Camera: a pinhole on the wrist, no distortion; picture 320 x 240 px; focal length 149.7 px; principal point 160.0 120.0 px. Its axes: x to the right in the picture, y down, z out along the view. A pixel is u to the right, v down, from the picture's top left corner.
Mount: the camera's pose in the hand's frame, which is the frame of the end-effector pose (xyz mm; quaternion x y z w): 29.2 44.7 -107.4 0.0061 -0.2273 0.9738 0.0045
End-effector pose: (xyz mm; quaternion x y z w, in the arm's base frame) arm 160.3 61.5 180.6 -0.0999 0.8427 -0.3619 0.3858
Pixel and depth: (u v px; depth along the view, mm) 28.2 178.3 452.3
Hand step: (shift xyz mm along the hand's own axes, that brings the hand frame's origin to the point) 429.8 -315.9 214.6
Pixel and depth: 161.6 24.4 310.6
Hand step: 31.2 85.1 258.9
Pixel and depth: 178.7 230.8 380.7
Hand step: -17.9 -376.2 109.9
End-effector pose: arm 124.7 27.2 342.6 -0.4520 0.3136 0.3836 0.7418
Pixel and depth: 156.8 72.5 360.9
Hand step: 41.8 -12.5 266.8
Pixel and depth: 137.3 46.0 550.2
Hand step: 121.2 44.5 505.1
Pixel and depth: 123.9 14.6 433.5
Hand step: 141.5 125.8 414.9
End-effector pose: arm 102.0 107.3 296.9 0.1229 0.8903 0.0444 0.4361
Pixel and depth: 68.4 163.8 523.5
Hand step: 352.9 -326.3 289.7
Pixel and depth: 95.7 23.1 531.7
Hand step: 266.8 116.5 518.5
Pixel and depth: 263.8 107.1 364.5
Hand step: -219.6 -87.0 236.8
